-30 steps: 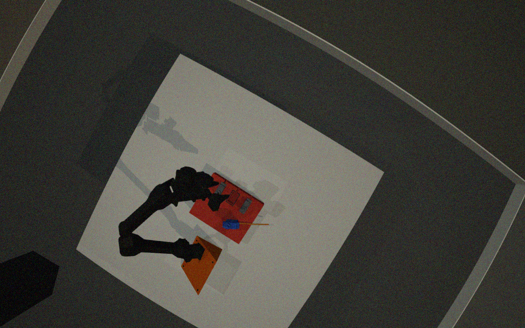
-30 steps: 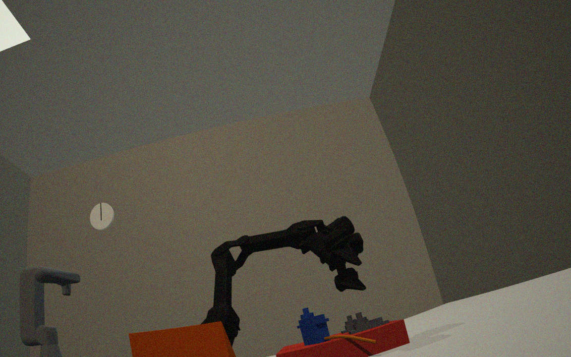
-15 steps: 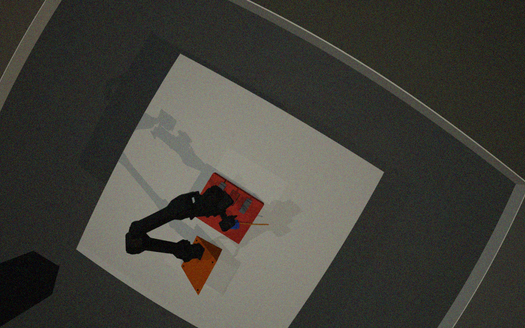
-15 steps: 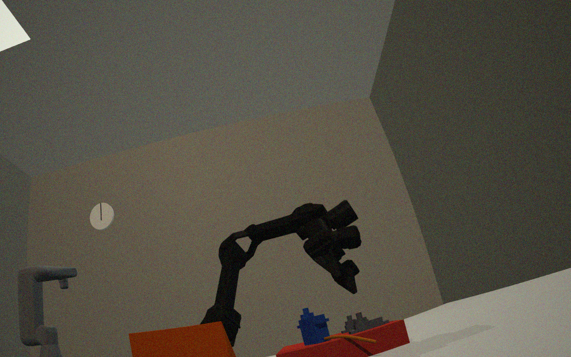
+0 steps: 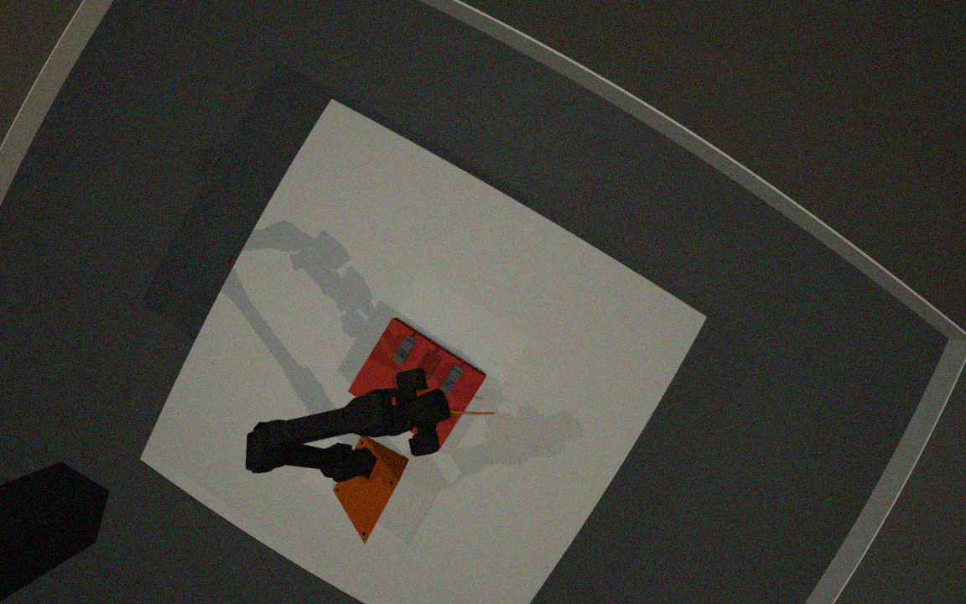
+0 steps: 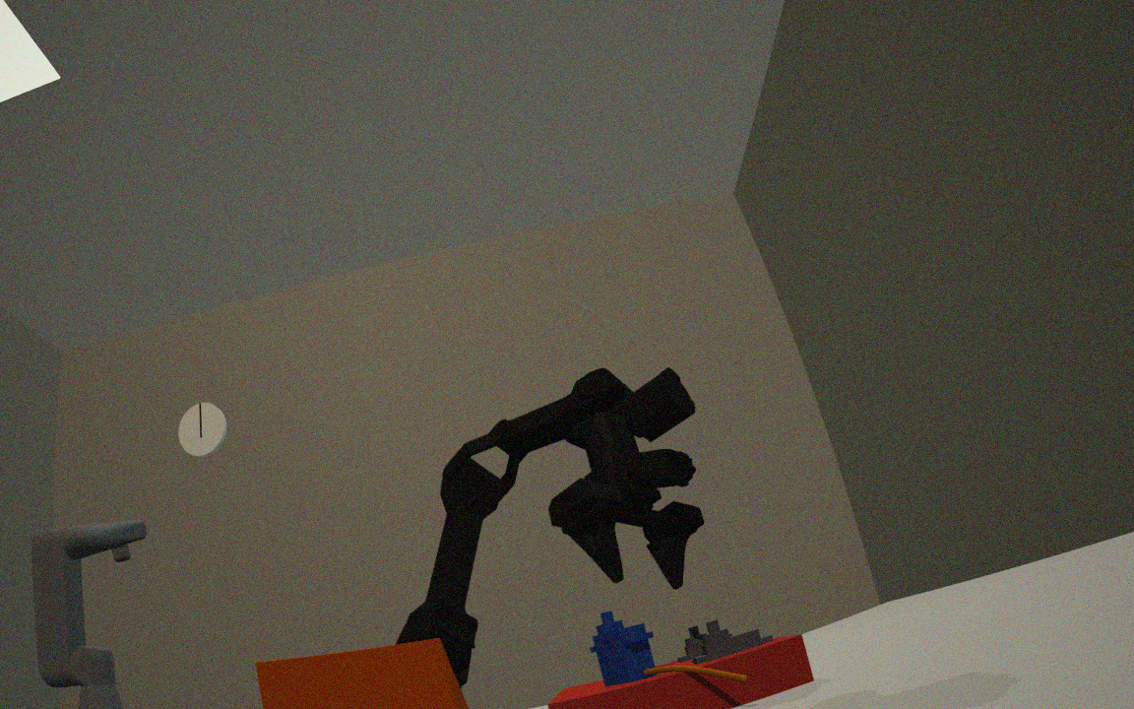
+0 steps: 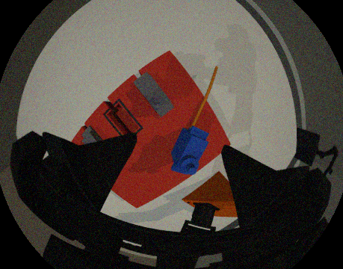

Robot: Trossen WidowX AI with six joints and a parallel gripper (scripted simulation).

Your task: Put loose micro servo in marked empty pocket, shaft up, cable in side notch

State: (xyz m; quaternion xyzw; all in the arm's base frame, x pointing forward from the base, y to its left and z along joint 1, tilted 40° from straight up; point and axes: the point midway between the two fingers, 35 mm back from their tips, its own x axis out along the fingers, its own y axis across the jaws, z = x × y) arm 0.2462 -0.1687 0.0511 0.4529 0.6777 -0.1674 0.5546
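Now: the red deck 12 cm below my gripper tip, 7 cm to the left of it and 3 cm behind it.
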